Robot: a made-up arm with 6 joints. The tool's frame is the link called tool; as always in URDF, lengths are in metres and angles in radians.
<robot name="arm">
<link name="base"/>
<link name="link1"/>
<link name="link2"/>
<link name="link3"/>
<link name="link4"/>
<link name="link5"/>
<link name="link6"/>
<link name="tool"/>
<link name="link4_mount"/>
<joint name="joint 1" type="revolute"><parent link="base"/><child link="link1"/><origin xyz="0.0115 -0.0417 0.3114"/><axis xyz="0 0 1"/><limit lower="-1.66" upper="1.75" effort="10" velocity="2.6"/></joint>
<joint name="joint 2" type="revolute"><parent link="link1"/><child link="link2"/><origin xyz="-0.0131 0.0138 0.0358"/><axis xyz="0 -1 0"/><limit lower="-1.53" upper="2.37" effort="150" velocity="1.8"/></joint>
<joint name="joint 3" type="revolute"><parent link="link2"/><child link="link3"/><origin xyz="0.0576 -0.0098 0.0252"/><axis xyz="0 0 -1"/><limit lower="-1.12" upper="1.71" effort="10" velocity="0.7"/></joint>
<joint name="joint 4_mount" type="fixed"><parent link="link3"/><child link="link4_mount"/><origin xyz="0.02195 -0.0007 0.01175"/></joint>
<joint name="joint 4" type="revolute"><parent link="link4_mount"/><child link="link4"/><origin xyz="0.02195 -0.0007 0.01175"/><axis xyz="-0.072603 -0.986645 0.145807"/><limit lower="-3.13" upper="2.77" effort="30" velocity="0.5"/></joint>
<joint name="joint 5" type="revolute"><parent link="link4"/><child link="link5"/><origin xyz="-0.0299 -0.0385 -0.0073"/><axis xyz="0.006 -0.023 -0.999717"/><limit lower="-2.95" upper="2.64" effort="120" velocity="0.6"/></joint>
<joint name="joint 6" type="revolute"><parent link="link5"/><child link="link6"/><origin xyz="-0.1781 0.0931 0.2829"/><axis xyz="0 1 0"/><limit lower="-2.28" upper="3.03" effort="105" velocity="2.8"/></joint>
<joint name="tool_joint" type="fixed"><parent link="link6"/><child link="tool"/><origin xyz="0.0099 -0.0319 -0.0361" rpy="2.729 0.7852 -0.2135"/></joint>
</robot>
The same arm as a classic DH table. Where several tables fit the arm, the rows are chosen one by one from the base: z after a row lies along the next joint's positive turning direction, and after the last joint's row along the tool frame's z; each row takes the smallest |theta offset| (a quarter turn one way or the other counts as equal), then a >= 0, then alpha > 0; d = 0 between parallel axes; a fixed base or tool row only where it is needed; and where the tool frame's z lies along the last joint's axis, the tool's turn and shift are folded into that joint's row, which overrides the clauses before.
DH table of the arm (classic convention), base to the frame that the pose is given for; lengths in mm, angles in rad. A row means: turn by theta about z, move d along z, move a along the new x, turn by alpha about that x. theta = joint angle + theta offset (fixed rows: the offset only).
base (fixed): a 43.3  alpha 0  d 0  theta offset -1.3017
joint 1: a -13.1  alpha 1.5708  d 347.2  theta offset 1.3017
joint 2: a 57.6  alpha 1.5708  d -4  theta offset 0
joint 3: a 43.9  alpha -1.7171  d -49  theta offset 0.0735
joint 4: a -27.1  alpha 1.6946  d 38.9  theta offset 0.0077
joint 5: a -176.4  alpha 1.5938  d -271  theta offset -0.0723
joint 6: a 33.4  alpha -1.8283  d 59.1  theta offset 0.8426
tool (fixed): a 0  alpha 0  d 17.4  theta offset 0.1556
Joint limits (rad, base to tool): -1.66..1.75 -1.53..2.37 -1.12..1.71 -3.13..2.77 -2.95..2.64 -2.28..3.03

